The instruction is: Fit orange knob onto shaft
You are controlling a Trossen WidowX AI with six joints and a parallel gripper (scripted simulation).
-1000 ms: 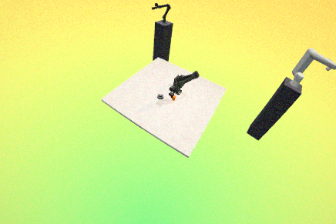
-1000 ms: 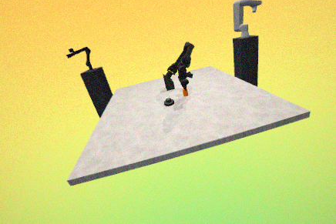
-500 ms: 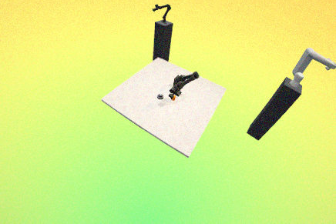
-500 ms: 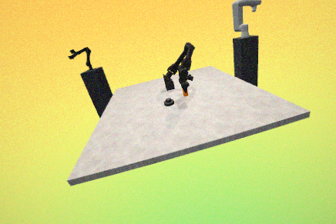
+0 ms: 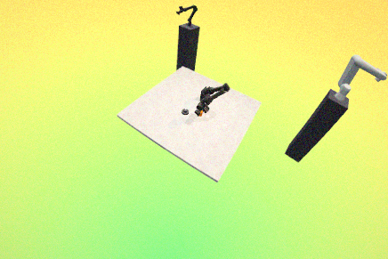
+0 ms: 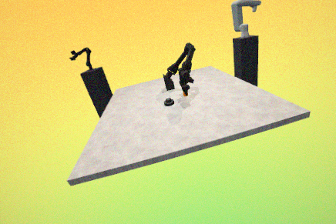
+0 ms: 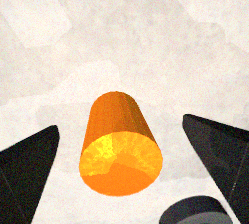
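The orange knob is 20 mm above my gripper tip. From my gripper tip the other things lie so: silver shaft: 90 mm ahead, 150 mm to the right, 10 mm above.
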